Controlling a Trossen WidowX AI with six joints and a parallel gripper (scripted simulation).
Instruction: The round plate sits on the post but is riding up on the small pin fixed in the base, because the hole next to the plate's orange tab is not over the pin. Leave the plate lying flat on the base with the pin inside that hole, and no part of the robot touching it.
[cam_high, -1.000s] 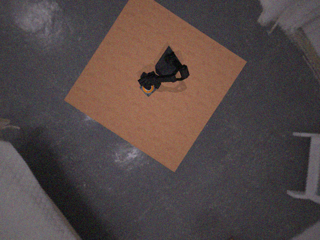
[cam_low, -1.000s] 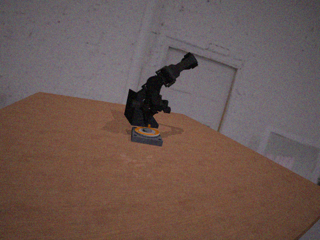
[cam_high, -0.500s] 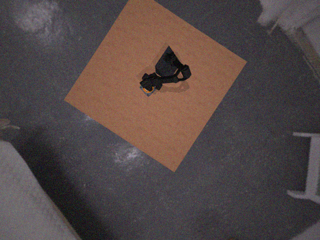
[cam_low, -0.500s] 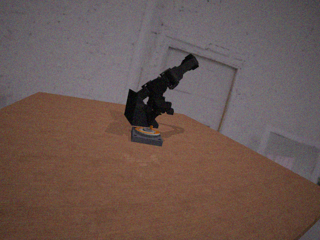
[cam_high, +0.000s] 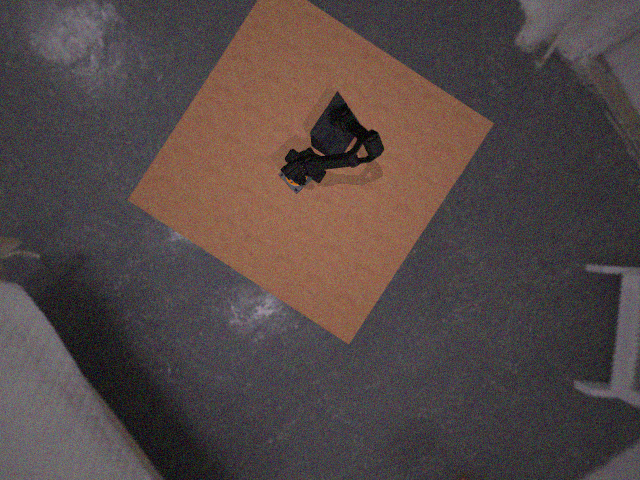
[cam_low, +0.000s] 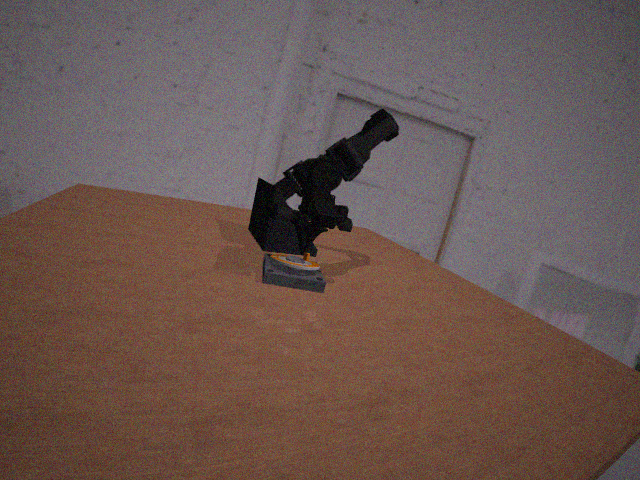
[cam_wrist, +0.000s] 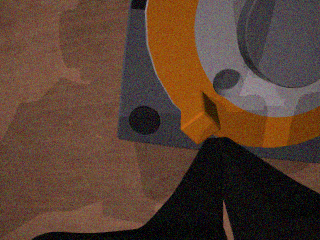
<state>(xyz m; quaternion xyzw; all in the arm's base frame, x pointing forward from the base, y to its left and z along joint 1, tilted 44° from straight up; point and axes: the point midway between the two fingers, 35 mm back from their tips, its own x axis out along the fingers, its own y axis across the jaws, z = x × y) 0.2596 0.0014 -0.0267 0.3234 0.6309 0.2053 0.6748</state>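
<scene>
The grey base lies 4 cm to the right of my gripper tip, 4 cm ahead of it and 2 cm below it.
</scene>
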